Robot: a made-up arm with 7 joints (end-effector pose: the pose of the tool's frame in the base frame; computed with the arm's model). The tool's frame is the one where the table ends. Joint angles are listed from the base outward.
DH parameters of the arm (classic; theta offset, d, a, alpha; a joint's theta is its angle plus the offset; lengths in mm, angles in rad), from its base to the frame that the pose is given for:
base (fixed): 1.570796 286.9 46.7 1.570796
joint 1: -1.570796 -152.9 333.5 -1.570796
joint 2: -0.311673 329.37 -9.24 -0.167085
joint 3: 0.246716 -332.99 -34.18 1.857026
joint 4: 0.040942 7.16 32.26 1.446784
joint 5: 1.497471 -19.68 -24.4 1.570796
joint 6: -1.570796 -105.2 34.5 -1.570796
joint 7: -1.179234 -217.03 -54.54 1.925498
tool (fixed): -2.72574 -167.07 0 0
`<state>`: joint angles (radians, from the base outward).
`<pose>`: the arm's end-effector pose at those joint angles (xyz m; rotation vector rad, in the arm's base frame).
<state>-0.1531 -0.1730 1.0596 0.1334 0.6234 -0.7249 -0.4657</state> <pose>-0.3267 0.1300 0.1681 1.1958 -1.0474 1.6566</pose>
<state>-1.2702 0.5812 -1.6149 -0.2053 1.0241 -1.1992 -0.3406</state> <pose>-0.1416 -0.5759 0.1250 0.2125 -0.6251 -2.3574</pose>
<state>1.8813 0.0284 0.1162 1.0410 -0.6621 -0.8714 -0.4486</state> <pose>-0.2151 0.2236 0.1308 -1.0086 1.2066 0.6966</pose>
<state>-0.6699 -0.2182 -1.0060 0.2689 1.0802 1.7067 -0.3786</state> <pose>-0.3954 -0.0697 0.0600 -0.3720 2.6818 0.3004</pose>
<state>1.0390 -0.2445 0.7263 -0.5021 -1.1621 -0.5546 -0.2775</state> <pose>0.0763 0.2967 0.3980 2.2151 -0.2509 0.1972</pose>
